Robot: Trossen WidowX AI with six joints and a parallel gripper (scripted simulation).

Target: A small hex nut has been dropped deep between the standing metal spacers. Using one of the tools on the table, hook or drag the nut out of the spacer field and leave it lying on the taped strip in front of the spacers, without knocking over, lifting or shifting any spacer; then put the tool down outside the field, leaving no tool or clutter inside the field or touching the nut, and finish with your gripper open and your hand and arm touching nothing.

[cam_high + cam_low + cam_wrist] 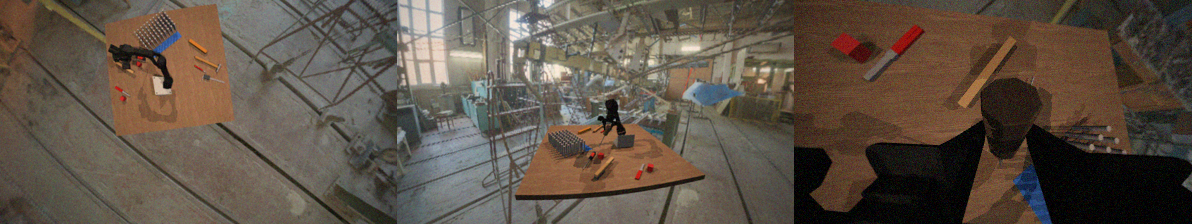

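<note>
Right now my gripper tip is 2 cm short of the thin hook tool, 5 cm to the left of it and 9 cm above it. From my gripper tip the other things lie so: blue taped strip: 25 cm ahead, 29 cm to the right, 25 cm below; orange bar: 20 cm ahead, 64 cm to the right, 23 cm below.
</note>
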